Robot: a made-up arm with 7 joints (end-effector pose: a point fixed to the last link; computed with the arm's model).
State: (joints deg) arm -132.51 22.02 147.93 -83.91 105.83 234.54 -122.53
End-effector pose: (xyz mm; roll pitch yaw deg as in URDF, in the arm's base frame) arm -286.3 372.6 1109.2 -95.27 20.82 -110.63
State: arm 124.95 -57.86 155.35 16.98 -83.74 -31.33 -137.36
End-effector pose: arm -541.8 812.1 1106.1 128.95 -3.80 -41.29
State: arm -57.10 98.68 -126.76 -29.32 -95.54 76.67 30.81
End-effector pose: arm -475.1 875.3 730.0 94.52 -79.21 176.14
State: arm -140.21 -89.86 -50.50 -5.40 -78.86 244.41 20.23
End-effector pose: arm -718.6 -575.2 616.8 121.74 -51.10 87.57
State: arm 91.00 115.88 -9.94 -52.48 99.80 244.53 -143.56
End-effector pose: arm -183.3 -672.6 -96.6 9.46 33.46 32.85
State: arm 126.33 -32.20 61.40 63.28 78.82 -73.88 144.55
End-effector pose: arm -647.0 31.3 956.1 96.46 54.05 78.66
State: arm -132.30 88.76 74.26 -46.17 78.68 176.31 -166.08
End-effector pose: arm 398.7 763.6 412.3 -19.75 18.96 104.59
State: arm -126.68 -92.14 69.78 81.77 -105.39 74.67 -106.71
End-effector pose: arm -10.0 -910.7 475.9 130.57 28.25 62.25
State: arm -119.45 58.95 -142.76 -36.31 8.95 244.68 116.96
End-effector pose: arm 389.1 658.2 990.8 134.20 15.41 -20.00
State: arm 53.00 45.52 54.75 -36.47 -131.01 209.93 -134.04
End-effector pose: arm -202.4 -723.0 740.8 104.60 -62.88 -138.65
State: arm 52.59 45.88 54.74 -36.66 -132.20 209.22 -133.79
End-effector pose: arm -212.8 -721.8 734.1 101.95 -63.54 -136.32
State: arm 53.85 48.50 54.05 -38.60 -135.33 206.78 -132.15
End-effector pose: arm -214.3 -729.4 687.4 91.23 -63.39 -123.40
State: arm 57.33 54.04 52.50 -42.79 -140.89 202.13 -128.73
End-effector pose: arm -198.8 -742.1 592.0 74.52 -59.58 -99.73
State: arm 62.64 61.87 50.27 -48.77 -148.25 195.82 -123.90
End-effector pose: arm -161.2 -746.7 465.0 63.56 -50.78 -75.32
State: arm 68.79 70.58 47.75 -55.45 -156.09 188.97 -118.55
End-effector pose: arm -106.9 -734.4 335.7 63.01 -40.59 -55.23
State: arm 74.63 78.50 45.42 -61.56 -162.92 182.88 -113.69
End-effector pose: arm -48.9 -707.8 228.1 68.93 -33.17 -39.51
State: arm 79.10 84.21 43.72 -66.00 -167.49 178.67 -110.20
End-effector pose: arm -2.1 -678.4 155.6 75.88 -29.59 -29.03
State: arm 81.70 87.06 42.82 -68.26 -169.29 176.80 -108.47
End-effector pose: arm 25.7 -658.4 120.5 80.17 -28.44 -24.18
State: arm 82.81 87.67 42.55 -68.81 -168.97 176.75 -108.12
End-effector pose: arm 38.4 -650.5 112.4 81.46 -28.30 -23.45
